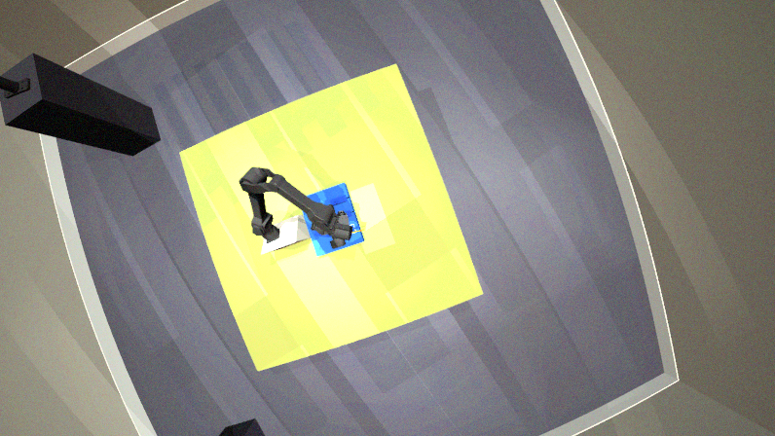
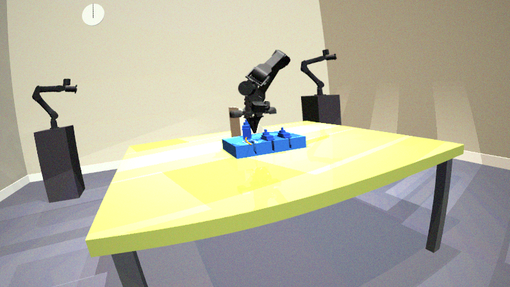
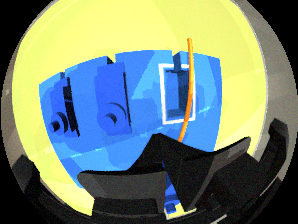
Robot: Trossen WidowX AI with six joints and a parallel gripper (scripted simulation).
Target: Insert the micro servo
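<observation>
The blue deck is 70 mm behind my gripper tip, 50 mm to the left of it and 50 mm below it.
</observation>
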